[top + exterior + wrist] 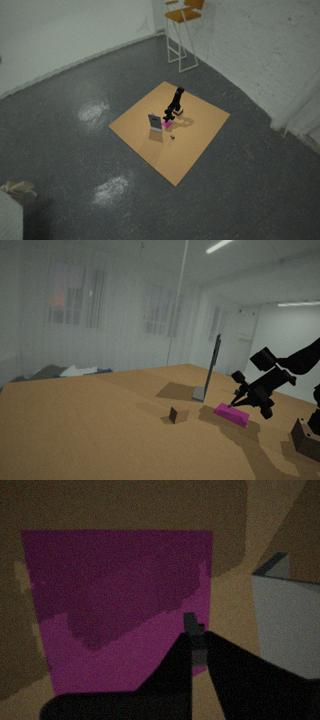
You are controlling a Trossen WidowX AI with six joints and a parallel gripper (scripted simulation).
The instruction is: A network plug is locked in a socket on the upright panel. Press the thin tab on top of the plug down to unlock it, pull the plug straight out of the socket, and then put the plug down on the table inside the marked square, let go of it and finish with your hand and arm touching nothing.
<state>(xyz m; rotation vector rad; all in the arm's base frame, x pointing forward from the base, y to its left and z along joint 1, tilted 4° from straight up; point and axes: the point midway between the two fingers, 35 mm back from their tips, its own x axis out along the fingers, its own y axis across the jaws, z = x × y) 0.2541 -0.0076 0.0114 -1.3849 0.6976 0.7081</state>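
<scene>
My gripper tip is 4 cm above the magenta marked square and 1 cm past it. Also, from my gripper tip: grey network plug: right at my gripper tip; then grey upright panel: 14 cm ahead, 10 cm above, 7 cm to the right; then brown cube: 19 cm to the left, 13 cm ahead, 1 cm below.
</scene>
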